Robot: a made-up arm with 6 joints.
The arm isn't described. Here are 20 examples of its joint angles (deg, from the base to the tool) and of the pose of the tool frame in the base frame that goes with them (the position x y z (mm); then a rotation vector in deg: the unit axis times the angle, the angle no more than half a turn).
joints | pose
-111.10 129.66 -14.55 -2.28 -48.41 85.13 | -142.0 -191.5 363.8 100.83 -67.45 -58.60
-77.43 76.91 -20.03 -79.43 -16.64 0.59 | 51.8 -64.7 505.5 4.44 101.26 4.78
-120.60 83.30 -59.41 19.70 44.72 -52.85 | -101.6 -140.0 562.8 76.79 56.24 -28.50
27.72 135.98 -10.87 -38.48 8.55 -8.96 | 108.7 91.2 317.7 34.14 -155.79 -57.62
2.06 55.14 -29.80 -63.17 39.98 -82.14 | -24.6 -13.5 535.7 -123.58 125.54 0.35
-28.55 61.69 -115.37 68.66 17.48 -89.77 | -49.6 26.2 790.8 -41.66 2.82 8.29
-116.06 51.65 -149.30 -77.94 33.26 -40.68 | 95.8 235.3 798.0 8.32 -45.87 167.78
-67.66 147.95 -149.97 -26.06 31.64 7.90 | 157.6 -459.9 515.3 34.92 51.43 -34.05
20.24 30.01 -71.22 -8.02 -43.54 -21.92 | -234.8 -70.0 679.7 -36.63 -49.11 29.46
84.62 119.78 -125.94 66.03 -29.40 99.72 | 68.5 357.8 598.5 -136.04 -11.88 -60.03
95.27 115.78 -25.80 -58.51 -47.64 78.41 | -92.7 239.9 435.2 11.58 -123.71 -118.05
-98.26 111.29 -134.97 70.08 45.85 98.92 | -73.6 -337.7 667.7 92.19 -99.82 45.45
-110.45 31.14 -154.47 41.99 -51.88 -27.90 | 85.3 419.2 620.5 -125.29 -68.17 -30.30
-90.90 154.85 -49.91 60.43 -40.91 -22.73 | -81.0 -280.0 244.7 101.13 31.45 -75.73
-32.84 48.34 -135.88 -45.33 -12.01 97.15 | -279.7 168.3 783.1 -33.31 -54.60 57.48
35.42 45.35 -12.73 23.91 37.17 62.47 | -43.5 -51.4 455.8 94.50 83.29 41.34
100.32 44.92 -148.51 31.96 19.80 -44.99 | 30.4 -303.3 771.0 8.95 -76.83 112.14
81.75 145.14 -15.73 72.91 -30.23 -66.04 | 27.3 151.3 312.2 -72.40 129.72 26.39
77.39 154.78 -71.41 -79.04 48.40 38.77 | 53.3 364.8 217.6 -105.57 103.14 25.94
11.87 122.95 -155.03 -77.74 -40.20 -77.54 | 282.8 119.9 715.5 -120.38 -14.79 -63.41
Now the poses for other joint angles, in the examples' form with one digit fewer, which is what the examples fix.
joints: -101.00 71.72 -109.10 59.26 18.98 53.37
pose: -74 -71 772 33.0 -67.4 18.8
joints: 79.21 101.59 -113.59 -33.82 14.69 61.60
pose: 32 262 747 15.1 37.7 120.9
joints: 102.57 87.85 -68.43 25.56 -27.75 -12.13
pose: -41 195 645 -7.2 27.5 137.3
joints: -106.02 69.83 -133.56 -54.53 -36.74 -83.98
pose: 29 58 836 72.7 -62.8 117.3
